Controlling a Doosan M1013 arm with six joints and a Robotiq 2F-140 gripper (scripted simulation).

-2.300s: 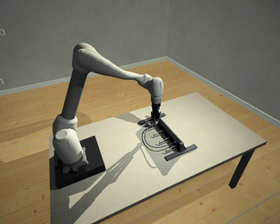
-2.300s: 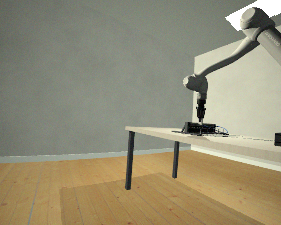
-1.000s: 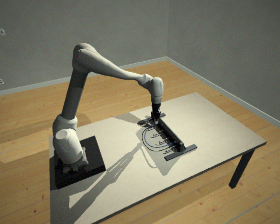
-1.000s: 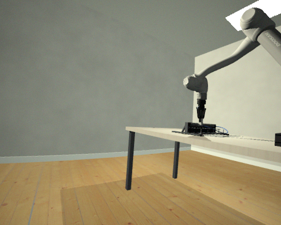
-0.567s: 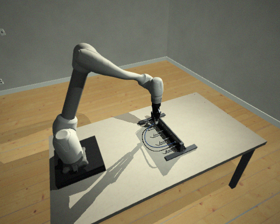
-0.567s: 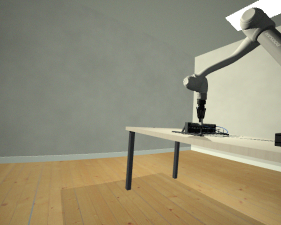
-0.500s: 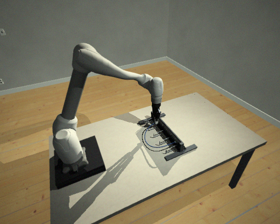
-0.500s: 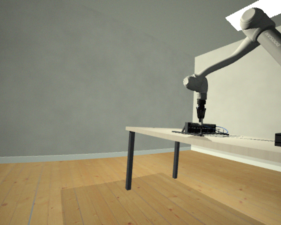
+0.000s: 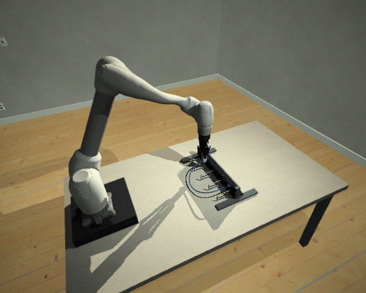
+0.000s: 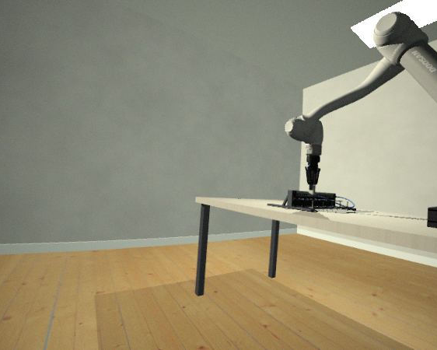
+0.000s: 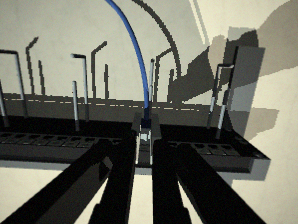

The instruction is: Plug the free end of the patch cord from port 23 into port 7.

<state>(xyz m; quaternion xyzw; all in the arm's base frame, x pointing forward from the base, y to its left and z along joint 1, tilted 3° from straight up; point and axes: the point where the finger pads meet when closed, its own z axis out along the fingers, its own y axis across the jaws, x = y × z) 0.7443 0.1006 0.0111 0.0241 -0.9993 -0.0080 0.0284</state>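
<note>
The cord plug lies 10 mm ahead of my hand and 30 mm below it.
</note>
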